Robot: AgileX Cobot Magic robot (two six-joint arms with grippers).
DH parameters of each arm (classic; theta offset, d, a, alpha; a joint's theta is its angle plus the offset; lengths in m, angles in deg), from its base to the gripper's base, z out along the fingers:
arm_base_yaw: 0 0.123 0 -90
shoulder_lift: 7.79 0 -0.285 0
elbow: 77.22 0 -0.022 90
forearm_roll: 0 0.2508 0 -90
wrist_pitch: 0 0 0.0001 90
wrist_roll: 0 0.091 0 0
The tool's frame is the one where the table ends.
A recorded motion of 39 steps. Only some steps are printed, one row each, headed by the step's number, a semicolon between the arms.
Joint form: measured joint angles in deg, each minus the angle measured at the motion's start. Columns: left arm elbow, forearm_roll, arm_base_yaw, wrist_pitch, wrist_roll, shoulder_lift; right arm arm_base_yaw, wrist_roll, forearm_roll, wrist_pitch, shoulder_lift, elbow.
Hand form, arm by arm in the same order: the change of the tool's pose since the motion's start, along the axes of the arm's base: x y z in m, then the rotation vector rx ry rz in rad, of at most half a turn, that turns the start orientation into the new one. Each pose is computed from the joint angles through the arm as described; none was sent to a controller.
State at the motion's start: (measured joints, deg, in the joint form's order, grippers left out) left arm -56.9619 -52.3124 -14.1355 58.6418 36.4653 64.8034; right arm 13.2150 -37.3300 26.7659 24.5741 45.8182 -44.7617
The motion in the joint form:
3: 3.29 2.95 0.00 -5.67 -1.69 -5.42; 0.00 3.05 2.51 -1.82 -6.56 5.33
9: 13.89 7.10 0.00 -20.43 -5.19 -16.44; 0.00 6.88 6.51 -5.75 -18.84 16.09
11: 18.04 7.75 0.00 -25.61 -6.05 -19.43; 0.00 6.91 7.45 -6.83 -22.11 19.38
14: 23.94 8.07 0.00 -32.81 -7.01 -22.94; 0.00 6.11 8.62 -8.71 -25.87 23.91
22: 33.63 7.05 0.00 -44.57 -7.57 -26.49; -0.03 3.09 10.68 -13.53 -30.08 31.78
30: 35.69 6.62 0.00 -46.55 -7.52 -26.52; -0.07 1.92 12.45 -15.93 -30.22 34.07
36: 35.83 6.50 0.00 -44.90 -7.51 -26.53; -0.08 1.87 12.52 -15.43 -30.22 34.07
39: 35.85 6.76 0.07 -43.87 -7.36 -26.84; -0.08 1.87 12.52 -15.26 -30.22 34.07
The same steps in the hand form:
3: -0.0145 0.0102 0.0019 0.0169 -0.0875 0.0910; -0.0239 -0.0054 -0.0105 0.1015 -0.0167 -0.0263
9: -0.0411 0.0325 -0.0143 0.0130 -0.2382 0.3113; -0.0618 -0.0154 -0.0413 0.2520 -0.0563 -0.0676
11: -0.0473 0.0394 -0.0253 0.0068 -0.2730 0.3825; -0.0699 -0.0179 -0.0534 0.2732 -0.0674 -0.0754
14: -0.0540 0.0485 -0.0432 -0.0026 -0.3099 0.4785; -0.0776 -0.0209 -0.0714 0.2853 -0.0822 -0.0884
22: -0.0604 0.0624 -0.0788 -0.0047 -0.3399 0.6295; -0.0825 -0.0260 -0.1054 0.2746 -0.1021 -0.1273
30: -0.0608 0.0646 -0.0887 0.0040 -0.3298 0.6542; -0.0811 -0.0277 -0.1155 0.2835 -0.0998 -0.1521
36: -0.0624 0.0631 -0.0911 0.0078 -0.3070 0.6342; -0.0813 -0.0273 -0.1161 0.2821 -0.0926 -0.1475
39: -0.0640 0.0626 -0.0915 0.0131 -0.3030 0.6200; -0.0814 -0.0271 -0.1163 0.2815 -0.0901 -0.1460

